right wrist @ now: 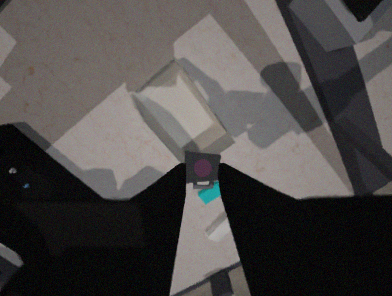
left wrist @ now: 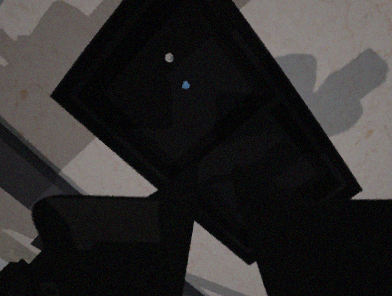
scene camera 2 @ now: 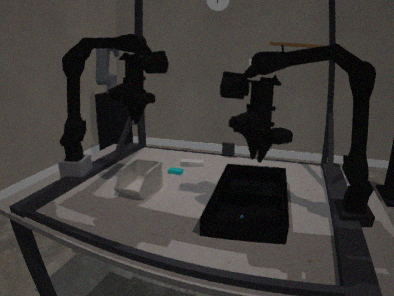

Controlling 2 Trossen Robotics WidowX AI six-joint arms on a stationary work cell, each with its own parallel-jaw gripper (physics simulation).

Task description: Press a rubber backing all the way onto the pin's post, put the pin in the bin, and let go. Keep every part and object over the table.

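Places are measured from the left arm's base along level axes (x ahead, y left, z up), in millimetres.
Where they show: left gripper, between the fingertips: [left wrist: 215,170] [scene camera 2: 256,160]; right gripper, between the fingertips: [right wrist: 202,169] [scene camera 2: 135,123]; left arm's base, origin of its link: [scene camera 2: 354,207]; right arm's base, origin of its link: [scene camera 2: 74,158].
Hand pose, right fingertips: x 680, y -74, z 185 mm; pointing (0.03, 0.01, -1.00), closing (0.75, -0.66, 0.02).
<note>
Things, the pixels of their top centre, and the offset from my right fingertips. "spot": a spot on its surface instead.
- dark square plate with a maroon disc, centre of its top: [right wrist: 204,170] 12 mm up, 4 mm ahead, 4 mm left
- pale bin, a spot on its surface: [right wrist: 215,137] spot: 205 mm down, 10 mm ahead, 56 mm right
- white piece, centre of its top: [left wrist: 168,56] [right wrist: 10,171] 206 mm down, 346 mm back, 161 mm left
- blue piece, centre of its top: [left wrist: 185,84] [scene camera 2: 241,214] 202 mm down, 354 mm back, 122 mm left
- black two-compartment tray, centre of its top: [left wrist: 225,148] [scene camera 2: 251,188] [right wrist: 44,230] 167 mm down, 370 mm back, 31 mm left
- teal block, centre of its top: [right wrist: 211,194] [scene camera 2: 175,169] 205 mm down, 74 mm back, 152 mm right
- white bar, centre of its top: [right wrist: 224,228] [scene camera 2: 191,160] 200 mm down, 110 mm back, 245 mm right
My right gripper [scene camera 2: 136,121] [right wrist: 202,169] is shut on the pin, a dark square plate with a maroon disc [right wrist: 202,169], held high above the table. A small grey piece with a light patch shows at the pin's lower edge; whether it is a backing on the post I cannot tell. The pale bin [scene camera 2: 156,175] [right wrist: 215,137] stands on the table below, a little in front of this gripper. My left gripper [scene camera 2: 257,159] [left wrist: 215,171] is slightly open and empty above the black tray. A white piece [left wrist: 169,57] [right wrist: 12,170] and a blue piece [left wrist: 185,85] [scene camera 2: 242,216] lie in one tray compartment.
The black two-compartment tray [scene camera 2: 242,236] [left wrist: 115,147] stands right of the bin in the scene view. A teal block [scene camera 2: 175,171] [right wrist: 208,194] and a white bar [scene camera 2: 192,163] [right wrist: 218,229] lie behind the bin. Dark frame rails edge the table.
</note>
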